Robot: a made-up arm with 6 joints. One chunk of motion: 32 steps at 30 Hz.
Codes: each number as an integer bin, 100 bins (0 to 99) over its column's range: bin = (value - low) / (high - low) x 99, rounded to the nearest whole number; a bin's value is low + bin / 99 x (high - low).
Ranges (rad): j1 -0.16..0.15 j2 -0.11..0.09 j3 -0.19..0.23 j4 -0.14..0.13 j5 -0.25..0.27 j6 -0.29..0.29
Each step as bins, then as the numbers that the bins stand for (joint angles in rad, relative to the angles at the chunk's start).
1 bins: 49 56 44 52 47 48
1 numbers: -0.0066 0.0031 -0.0033 0.0018 -0.0031 -0.0088
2 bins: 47 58 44 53 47 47
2 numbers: -0.0128 0.0072 -0.0033 0.0045 -0.0031 -0.0146
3 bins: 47 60 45 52 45 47
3 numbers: -0.0128 0.0112 0.0009 0.0018 -0.0136 -0.0146
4 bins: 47 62 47 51 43 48
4 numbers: -0.0128 0.0153 0.0094 -0.0009 -0.0241 -0.0088
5 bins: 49 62 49 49 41 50
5 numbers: -0.0066 0.0153 0.0179 -0.0064 -0.0346 0.0029
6 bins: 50 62 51 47 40 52
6 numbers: -0.0034 0.0153 0.0264 -0.0118 -0.0399 0.0146
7 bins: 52 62 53 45 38 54
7 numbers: 0.0028 0.0153 0.0348 -0.0173 -0.0504 0.0264
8 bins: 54 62 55 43 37 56
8 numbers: 0.0091 0.0153 0.0433 -0.0227 -0.0557 0.0381
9 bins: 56 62 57 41 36 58
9 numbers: 0.0154 0.0153 0.0518 -0.0282 -0.0609 0.0498
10 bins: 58 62 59 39 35 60
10 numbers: 0.0216 0.0153 0.0603 -0.0336 -0.0662 0.0615
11 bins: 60 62 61 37 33 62
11 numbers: 0.0279 0.0153 0.0688 -0.0391 -0.0767 0.0732
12 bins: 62 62 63 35 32 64
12 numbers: 0.0341 0.0153 0.0773 -0.0445 -0.0819 0.0849
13 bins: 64 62 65 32 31 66
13 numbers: 0.0404 0.0153 0.0858 -0.0527 -0.0872 0.0967
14 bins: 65 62 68 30 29 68
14 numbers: 0.0435 0.0153 0.0985 -0.0582 -0.0977 0.1084
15 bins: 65 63 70 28 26 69
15 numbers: 0.0435 0.0173 0.1070 -0.0636 -0.1134 0.1142
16 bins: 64 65 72 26 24 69
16 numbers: 0.0404 0.0213 0.1155 -0.0691 -0.1239 0.1142
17 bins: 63 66 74 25 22 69
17 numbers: 0.0373 0.0233 0.1239 -0.0718 -0.1344 0.1142
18 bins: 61 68 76 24 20 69
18 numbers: 0.0310 0.0274 0.1324 -0.0745 -0.1449 0.1142
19 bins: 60 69 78 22 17 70
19 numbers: 0.0279 0.0294 0.1409 -0.0800 -0.1607 0.1201
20 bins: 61 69 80 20 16 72
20 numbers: 0.0310 0.0294 0.1494 -0.0855 -0.1660 0.1318
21 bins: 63 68 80 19 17 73
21 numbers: 0.0373 0.0274 0.1494 -0.0882 -0.1607 0.1377
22 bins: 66 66 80 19 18 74
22 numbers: 0.0467 0.0233 0.1494 -0.0882 -0.1555 0.1435
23 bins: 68 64 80 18 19 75
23 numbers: 0.0529 0.0193 0.1494 -0.0909 -0.1502 0.1494
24 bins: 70 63 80 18 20 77
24 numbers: 0.0592 0.0173 0.1494 -0.0909 -0.1449 0.1611
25 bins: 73 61 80 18 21 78
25 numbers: 0.0686 0.0132 0.1494 -0.0909 -0.1397 0.1670
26 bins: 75 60 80 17 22 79
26 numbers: 0.0748 0.0112 0.1494 -0.0936 -0.1344 0.1728
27 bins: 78 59 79 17 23 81
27 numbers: 0.0842 0.0092 0.1452 -0.0936 -0.1292 0.1845
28 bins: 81 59 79 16 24 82
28 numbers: 0.0936 0.0092 0.1452 -0.0964 -0.1239 0.1904
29 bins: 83 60 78 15 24 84
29 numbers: 0.0999 0.0112 0.1409 -0.0991 -0.1239 0.2021
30 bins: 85 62 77 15 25 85
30 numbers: 0.1062 0.0153 0.1367 -0.0991 -0.1187 0.2080
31 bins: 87 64 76 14 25 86
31 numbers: 0.1124 0.0193 0.1324 -0.1018 -0.1187 0.2138
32 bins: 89 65 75 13 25 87
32 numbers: 0.1187 0.0213 0.1282 -0.1045 -0.1187 0.2197
